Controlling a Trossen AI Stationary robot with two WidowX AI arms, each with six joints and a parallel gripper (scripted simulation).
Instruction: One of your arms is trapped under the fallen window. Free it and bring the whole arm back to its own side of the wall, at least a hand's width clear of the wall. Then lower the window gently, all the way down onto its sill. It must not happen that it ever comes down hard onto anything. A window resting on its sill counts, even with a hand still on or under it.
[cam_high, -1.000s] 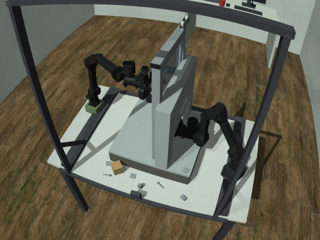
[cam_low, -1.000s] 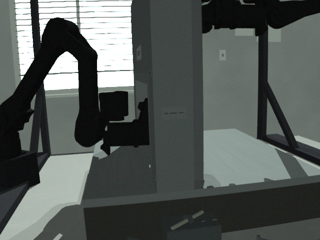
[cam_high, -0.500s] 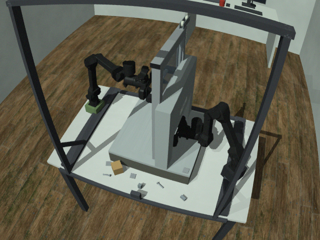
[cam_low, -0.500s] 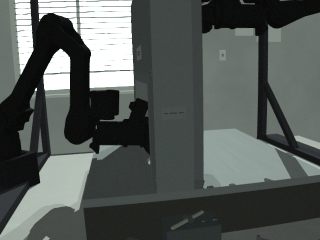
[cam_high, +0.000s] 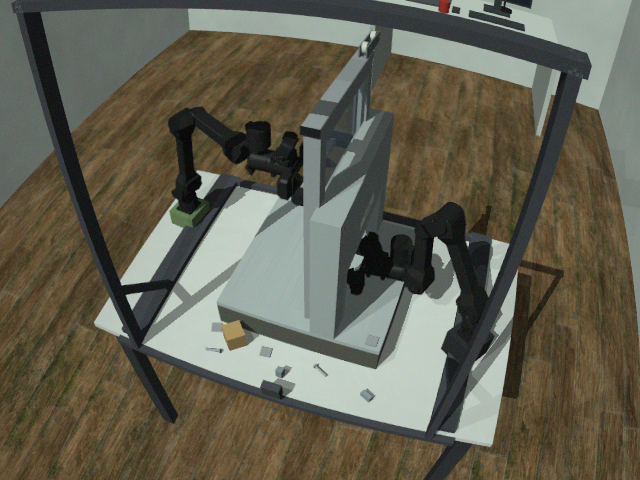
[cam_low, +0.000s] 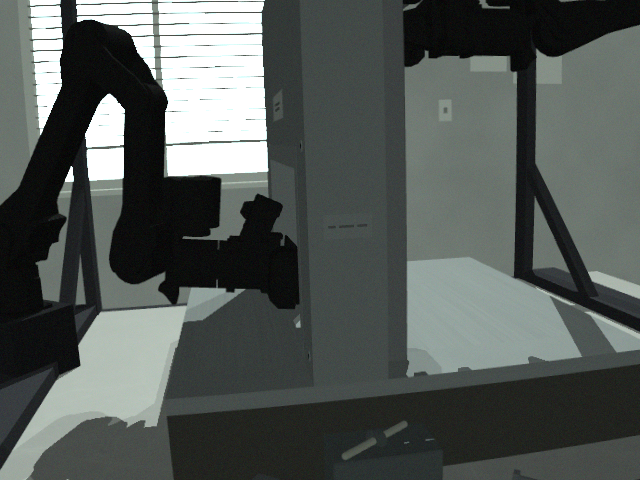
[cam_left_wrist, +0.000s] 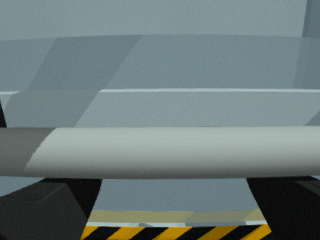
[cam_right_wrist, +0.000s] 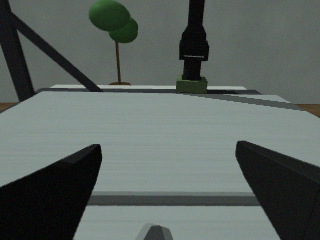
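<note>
My left hand is 10 mm short of the window sash, 30 mm to the left of it and 70 mm below it. Round my left hand: box: 300 mm behind, 80 mm to the left, 400 mm below.
</note>
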